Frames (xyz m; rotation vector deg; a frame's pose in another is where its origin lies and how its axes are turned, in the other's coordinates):
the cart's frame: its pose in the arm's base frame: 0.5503 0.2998 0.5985 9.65 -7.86 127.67
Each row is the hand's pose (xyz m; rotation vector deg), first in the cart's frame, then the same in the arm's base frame.
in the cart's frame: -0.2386 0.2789 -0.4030 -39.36 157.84 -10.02
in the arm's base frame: 0.4464 0.0077 0.1502 -152.92 32.22 25.42
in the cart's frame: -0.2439 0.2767 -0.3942 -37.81 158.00 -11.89
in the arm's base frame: 0.4520 0.0035 0.1580 -151.54 33.59 24.69
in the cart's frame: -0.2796 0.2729 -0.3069 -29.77 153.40 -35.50
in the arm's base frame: 0.4832 -0.0355 0.2381 -134.69 37.80 16.77
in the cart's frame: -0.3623 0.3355 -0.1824 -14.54 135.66 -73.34
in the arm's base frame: 0.4934 -0.1576 0.3442 -103.28 41.85 6.18
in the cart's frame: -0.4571 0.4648 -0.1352 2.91 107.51 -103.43
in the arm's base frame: 0.4527 -0.3177 0.3695 -69.97 43.86 -0.72
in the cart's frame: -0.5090 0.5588 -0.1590 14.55 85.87 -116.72
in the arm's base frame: 0.4085 -0.4118 0.3335 -48.54 44.43 -3.15
